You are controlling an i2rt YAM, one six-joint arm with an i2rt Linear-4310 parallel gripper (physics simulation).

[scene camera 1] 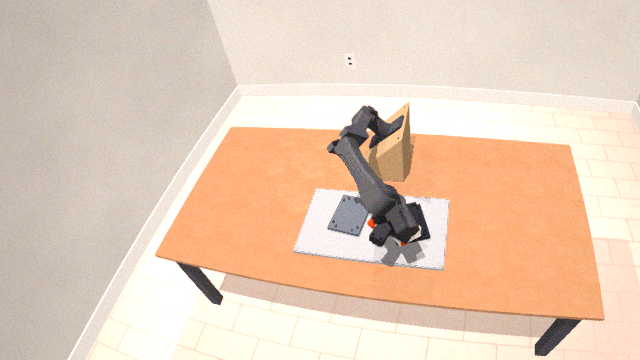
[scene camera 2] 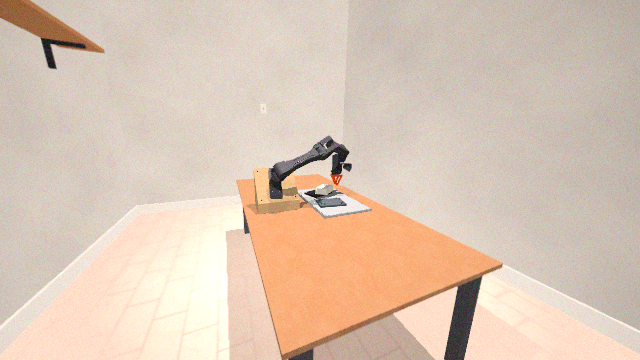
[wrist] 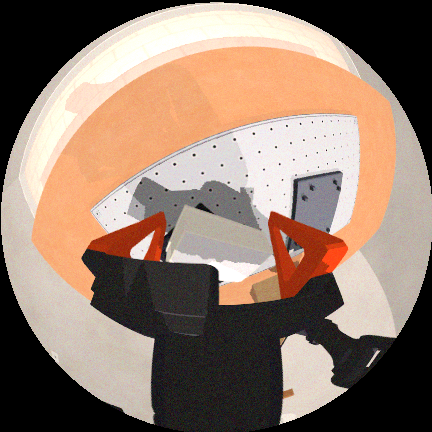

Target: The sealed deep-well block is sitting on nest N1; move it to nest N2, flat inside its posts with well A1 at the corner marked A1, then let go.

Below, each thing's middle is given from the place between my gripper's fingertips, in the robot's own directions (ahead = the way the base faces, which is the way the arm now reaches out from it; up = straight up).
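Labels:
White perforated plate (scene camera 1: 315, 237): 9 cm behind my hand, 8 cm to the right of my hand, 7 cm below my hand. Dark grey nest plate (scene camera 1: 350, 215): 11 cm behind my hand, 18 cm to the right of my hand, 6 cm below my hand. As for the white block (wrist: 235, 249), my hand is 8 cm past it, 2 cm to the right of it and 3 cm above it.

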